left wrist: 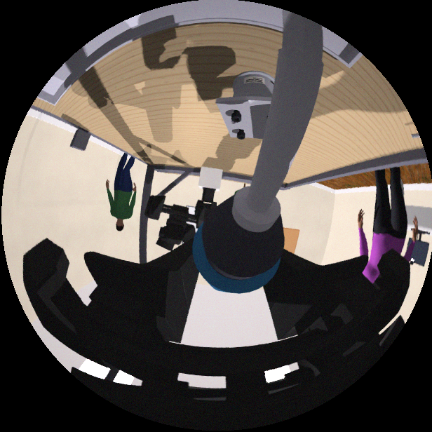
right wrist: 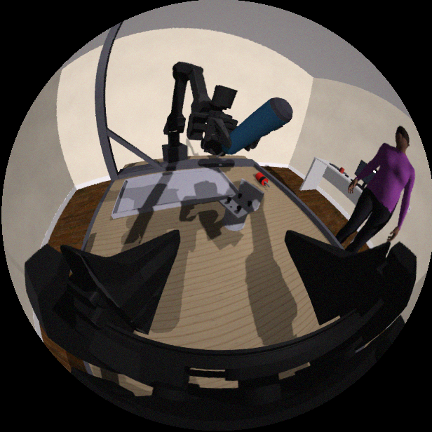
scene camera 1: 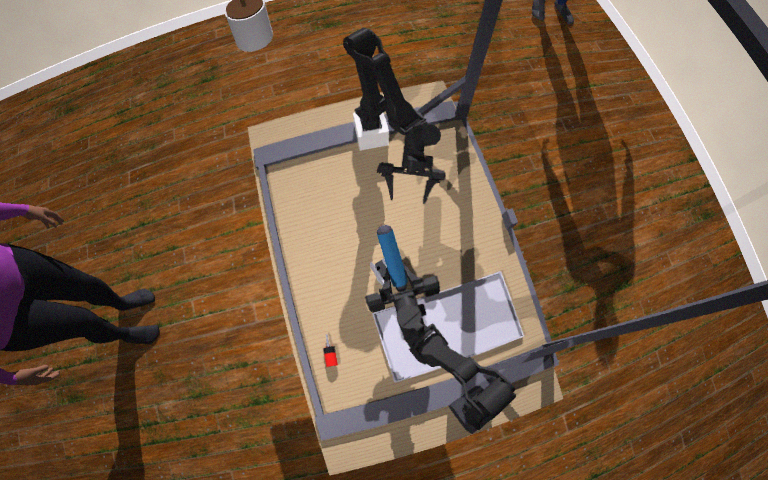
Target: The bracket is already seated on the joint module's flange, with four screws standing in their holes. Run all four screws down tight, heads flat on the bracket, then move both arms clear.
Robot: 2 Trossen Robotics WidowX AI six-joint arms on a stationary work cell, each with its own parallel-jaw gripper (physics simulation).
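Frame: origin at the left arm's base, x ahead, y left, z up, level; centimetres.
Seen in the pictures: left gripper, fingertip midpoint: [scene camera 1: 395,265]; right gripper, fingertip midpoint: [scene camera 1: 407,202]; right arm's base, origin of the base link: [scene camera 1: 370,121].
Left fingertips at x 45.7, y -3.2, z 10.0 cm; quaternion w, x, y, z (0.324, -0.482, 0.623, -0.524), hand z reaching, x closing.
Observation:
Pixels of each thing's top centre, then the offset from my left fingertips to it. "spot": a spot on its surface instead.
- screwdriver, surface spot: [scene camera 1: 391,254] spot: dy +0.2, dx +1.7, dz +6.3 cm
- black object, middle of its top: [scene camera 1: 328,349] dy +27.5, dx -7.0, dz -15.8 cm
My left gripper [scene camera 1: 401,284] [left wrist: 228,239] [right wrist: 240,147] is shut on the blue handle of the screwdriver [scene camera 1: 391,254] [left wrist: 300,85] [right wrist: 260,124], held tilted. Its grey shaft crosses the left wrist view; its tip does not show. The joint module [left wrist: 252,88] [right wrist: 234,221] stands on the table, with the grey bracket [scene camera 1: 377,272] [left wrist: 227,108] [right wrist: 253,190] on it. Dark screws [left wrist: 236,116] [right wrist: 238,208] stand in the bracket; how deep they sit is unclear. The shaft hides part of the bracket in the left wrist view. My right gripper [scene camera 1: 408,200] [right wrist: 234,235] is open and empty, apart from the bracket.
A pale tray [scene camera 1: 498,302] [right wrist: 150,192] lies beside the module, partly under the left arm. A small red and black object [scene camera 1: 330,356] [right wrist: 261,179] lies near the table's edge. Grey frame rails [scene camera 1: 288,294] border the table, and a post [scene camera 1: 481,50] rises at a corner.

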